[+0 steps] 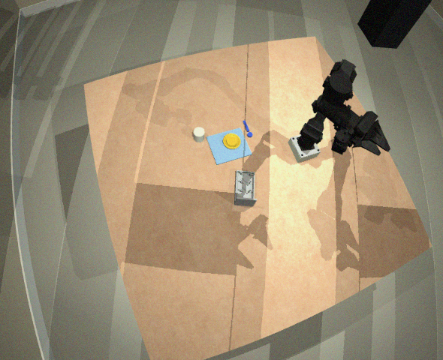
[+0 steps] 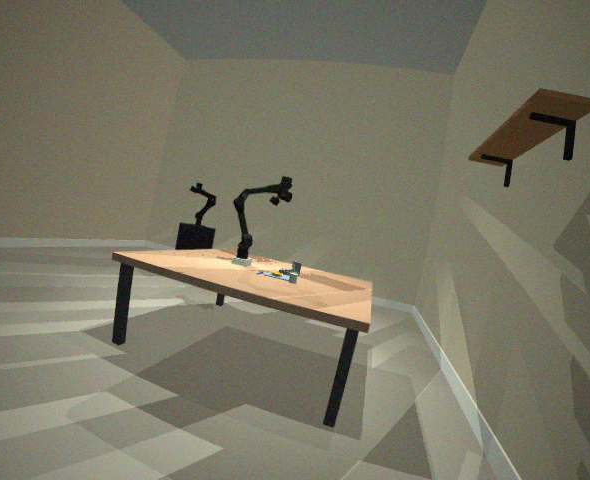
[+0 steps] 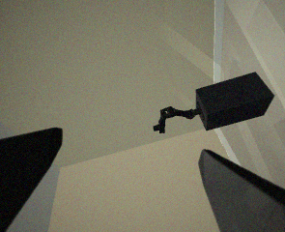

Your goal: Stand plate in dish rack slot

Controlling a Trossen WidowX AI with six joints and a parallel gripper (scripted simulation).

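Right now the yellow plate is 270 mm ahead of my gripper tip, 340 mm to the right of it and 510 mm below it. The rest, counted from my gripper tip: grey dish rack 260 mm ahead, 130 mm to the right, 500 mm below; white cup 390 mm ahead, 380 mm to the right, 500 mm below.
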